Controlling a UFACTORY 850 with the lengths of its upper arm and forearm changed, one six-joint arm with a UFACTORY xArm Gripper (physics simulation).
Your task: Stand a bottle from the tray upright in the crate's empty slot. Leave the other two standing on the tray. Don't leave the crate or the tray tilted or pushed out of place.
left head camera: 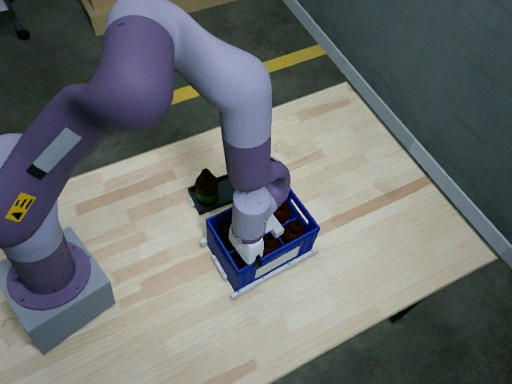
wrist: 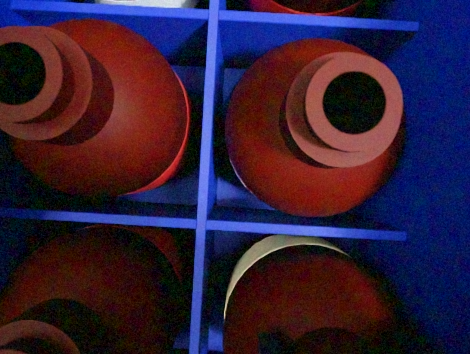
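Note:
A brown bottle (left head camera: 239, 260) (wrist: 305, 285) with a cream label is down in the front-left slot of the blue crate (left head camera: 227, 267) (wrist: 202, 220) and looks upright. My gripper (left head camera: 249, 261) (wrist: 332, 346) is low over that slot. One dark finger shows against the bottle's neck in the wrist view, and the gripper looks shut on it; the other finger is hidden. The black tray (left head camera: 226, 191) is behind the crate. A green-labelled bottle (left head camera: 206, 187) stands at its left end. The arm hides the tray's right part. Crate and tray look level.
Other brown bottles (left head camera: 293, 229) (wrist: 315, 185) stand in the neighbouring crate slots, separated by thin blue dividers. White strips (left head camera: 275, 274) lie along the crate's front and left foot. The arm's grey base (left head camera: 75, 305) stands at the left of the wooden table (left head camera: 350, 300).

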